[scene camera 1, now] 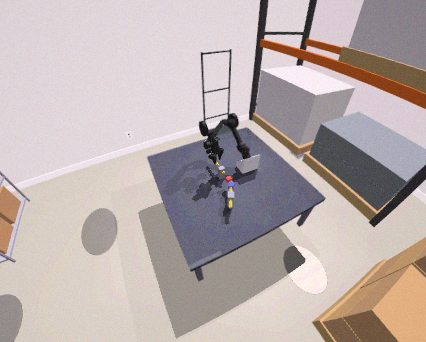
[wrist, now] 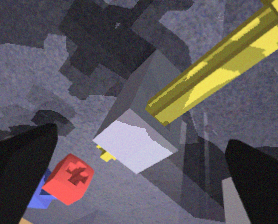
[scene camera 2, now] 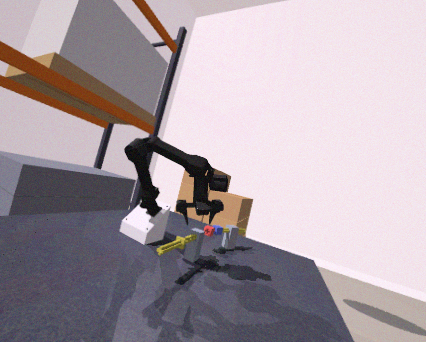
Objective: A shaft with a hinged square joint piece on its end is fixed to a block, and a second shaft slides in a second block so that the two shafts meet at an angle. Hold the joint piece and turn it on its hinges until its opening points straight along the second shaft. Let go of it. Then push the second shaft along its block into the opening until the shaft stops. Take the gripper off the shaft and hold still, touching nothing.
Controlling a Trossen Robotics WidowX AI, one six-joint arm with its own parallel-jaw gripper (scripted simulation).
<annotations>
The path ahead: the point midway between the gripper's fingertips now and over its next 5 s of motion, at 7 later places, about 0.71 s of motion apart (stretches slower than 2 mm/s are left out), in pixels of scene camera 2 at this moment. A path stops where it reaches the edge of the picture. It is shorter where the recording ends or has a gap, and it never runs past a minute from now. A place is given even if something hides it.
My gripper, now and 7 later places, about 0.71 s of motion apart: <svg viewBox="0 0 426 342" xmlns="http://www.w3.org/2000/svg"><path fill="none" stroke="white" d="M198 224L183 227L174 230L171 241L169 248L167 256L170 255L175 252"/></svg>
</annotations>
